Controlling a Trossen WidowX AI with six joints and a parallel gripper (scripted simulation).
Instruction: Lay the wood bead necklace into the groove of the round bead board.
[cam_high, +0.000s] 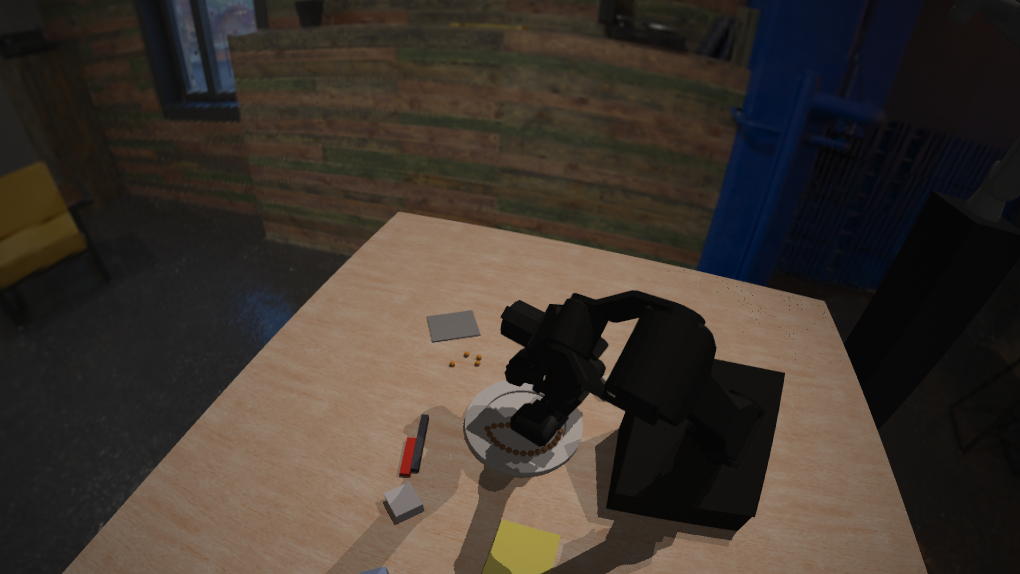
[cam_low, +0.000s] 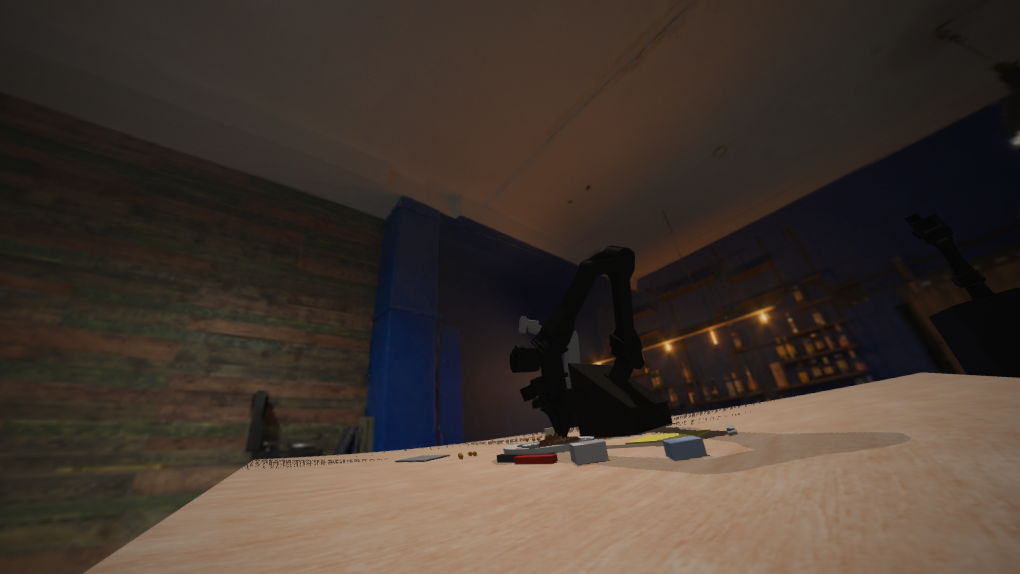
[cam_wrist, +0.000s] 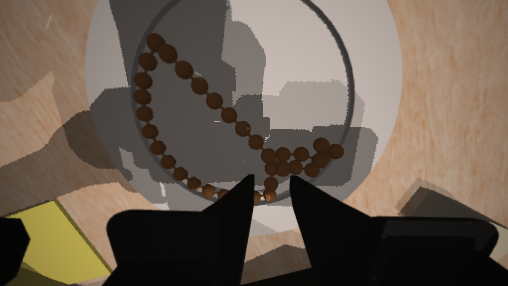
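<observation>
The round white bead board is 50 mm ahead of my gripper tip and 10 mm below it. Also, from my gripper tip: dark bar (210 mm ahead, 100 mm to the left, 10 mm below); yellow sheet (240 mm to the left, 20 mm below); pale cube (110 mm to the right, 90 mm behind).
</observation>
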